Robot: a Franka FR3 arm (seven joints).
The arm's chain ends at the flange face. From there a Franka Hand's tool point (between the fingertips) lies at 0.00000 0.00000 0.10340 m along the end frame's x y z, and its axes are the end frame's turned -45 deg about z.
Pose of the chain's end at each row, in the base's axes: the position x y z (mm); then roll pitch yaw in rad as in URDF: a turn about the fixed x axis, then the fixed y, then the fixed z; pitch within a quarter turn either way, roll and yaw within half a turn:
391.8 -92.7 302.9 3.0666 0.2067 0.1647
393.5 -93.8 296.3 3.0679 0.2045 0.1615
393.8 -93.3 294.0 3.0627 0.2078 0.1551
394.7 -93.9 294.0 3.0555 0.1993 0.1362
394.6 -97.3 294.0 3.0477 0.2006 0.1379
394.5 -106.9 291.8 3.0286 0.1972 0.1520
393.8 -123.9 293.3 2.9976 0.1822 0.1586
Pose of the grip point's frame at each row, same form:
372.2 -103.8 202.0 -3.0463 0.1983 0.9674
374.1 -104.7 195.3 -3.0470 0.1958 0.9638
374.0 -104.6 193.1 -3.0482 0.2018 0.9582
375.7 -105.5 193.0 -3.0595 0.2009 0.9385
375.6 -109.7 193.1 -3.0639 0.2073 0.9408
376.4 -121.5 191.1 -3.0797 0.2185 0.9554
377.8 -141.5 192.7 -3.1125 0.2299 0.9605

